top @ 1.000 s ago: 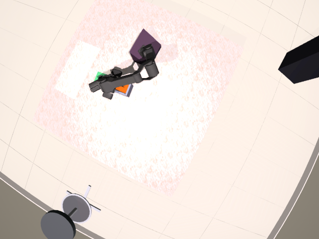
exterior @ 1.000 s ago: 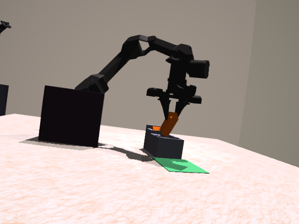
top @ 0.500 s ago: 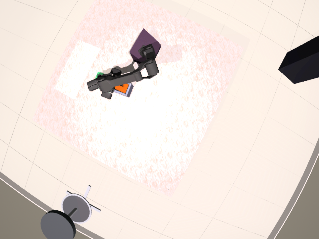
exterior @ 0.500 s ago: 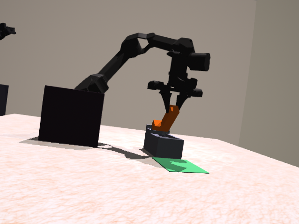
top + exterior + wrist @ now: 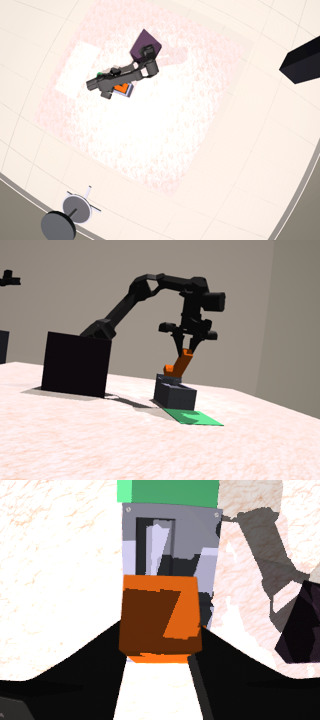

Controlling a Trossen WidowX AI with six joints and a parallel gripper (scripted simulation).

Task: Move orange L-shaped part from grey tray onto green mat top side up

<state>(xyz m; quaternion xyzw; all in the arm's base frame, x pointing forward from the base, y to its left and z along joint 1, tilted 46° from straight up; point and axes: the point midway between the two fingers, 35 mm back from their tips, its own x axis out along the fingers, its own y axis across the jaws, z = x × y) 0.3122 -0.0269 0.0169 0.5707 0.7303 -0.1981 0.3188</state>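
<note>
The green mat is 20 mm ahead of my gripper tip, 150 mm to the right of it and 170 mm below it. Also, from my gripper tip: orange part: 20 mm behind, 20 mm to the left, 30 mm below.
</note>
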